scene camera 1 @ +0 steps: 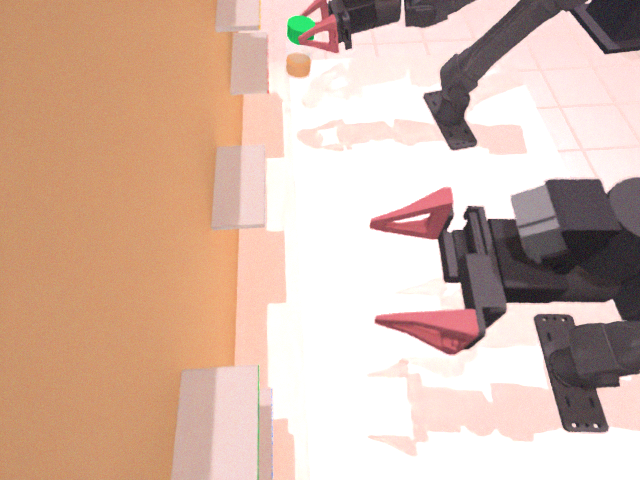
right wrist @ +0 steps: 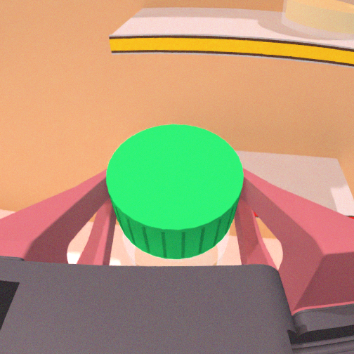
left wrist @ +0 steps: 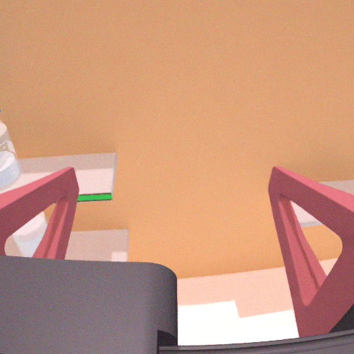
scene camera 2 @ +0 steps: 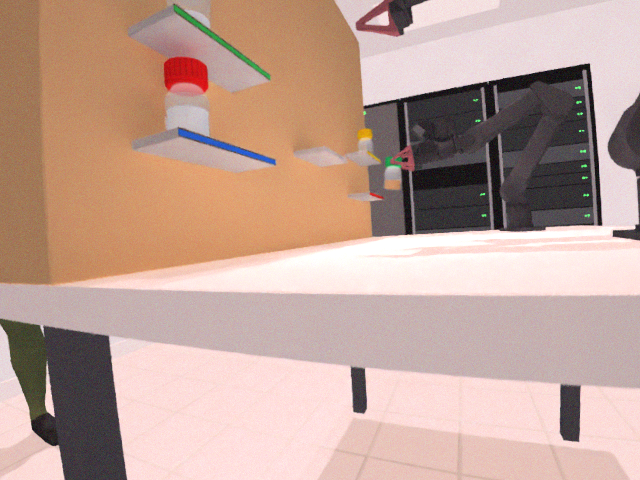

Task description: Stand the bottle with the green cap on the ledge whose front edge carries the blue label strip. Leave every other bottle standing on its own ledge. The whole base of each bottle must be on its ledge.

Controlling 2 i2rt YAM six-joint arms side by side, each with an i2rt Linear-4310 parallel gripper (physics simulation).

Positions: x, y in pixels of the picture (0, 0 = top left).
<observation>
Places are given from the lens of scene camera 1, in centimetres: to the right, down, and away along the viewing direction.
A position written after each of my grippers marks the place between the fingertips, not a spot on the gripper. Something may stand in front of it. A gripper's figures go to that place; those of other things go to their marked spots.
my left gripper (scene camera 1: 372, 268): 5, 3, 37
green-capped bottle (scene camera 1: 298, 60): -4, -36, 81
red-strip ledge (scene camera 1: 249, 69): -15, -37, 87
plain ledge (scene camera 1: 239, 200): -12, -6, 61
The marked spots on the red-strip ledge and the plain ledge are 41 cm apart.
</observation>
